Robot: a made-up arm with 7 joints.
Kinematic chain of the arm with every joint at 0, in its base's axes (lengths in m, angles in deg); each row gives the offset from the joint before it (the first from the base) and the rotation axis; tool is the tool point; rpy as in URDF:
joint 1: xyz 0 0 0.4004 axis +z
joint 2: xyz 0 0 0 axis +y
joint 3: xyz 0 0 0.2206 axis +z
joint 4: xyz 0.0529 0 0 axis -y
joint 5: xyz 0.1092 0 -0.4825 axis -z
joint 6: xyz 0 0 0 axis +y
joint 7: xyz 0.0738 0 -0.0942 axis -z
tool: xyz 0 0 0 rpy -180 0 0
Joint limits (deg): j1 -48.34..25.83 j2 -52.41..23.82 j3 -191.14..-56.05 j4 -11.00..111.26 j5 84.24..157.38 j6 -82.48..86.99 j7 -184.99..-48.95
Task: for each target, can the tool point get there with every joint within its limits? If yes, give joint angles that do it. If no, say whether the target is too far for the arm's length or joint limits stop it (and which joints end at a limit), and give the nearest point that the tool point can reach.
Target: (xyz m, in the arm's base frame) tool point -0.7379 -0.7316 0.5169
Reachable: no: too far | nearest point -0.5629 -0.5581 0.4893 | short by 0.248 m
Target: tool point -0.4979 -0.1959 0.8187
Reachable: yes | joints -14.39 8.40 -141.30 101.25 143.79 -22.78 -167.97
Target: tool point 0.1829 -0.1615 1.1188
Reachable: no: joint limits stop it (at a limit: joint 1, joint 3, joint 4, joint 6) | nearest point 0.2480 -0.3113 1.0680 | short by 0.171 m
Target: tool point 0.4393 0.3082 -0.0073
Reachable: no: joint limits stop it (at a limit: joint 1, joint 2, joint 3, joint 4, joint 5) | nearest point 0.2394 0.1538 0.1294 | short by 0.287 m
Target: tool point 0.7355 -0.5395 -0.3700
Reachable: no: too far | nearest point 0.4018 -0.2948 0.1375 | short by 0.655 m
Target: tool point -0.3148 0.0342 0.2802
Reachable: yes | joints -10.59 14.45 -151.48 16.93 109.01 -64.55 -100.28
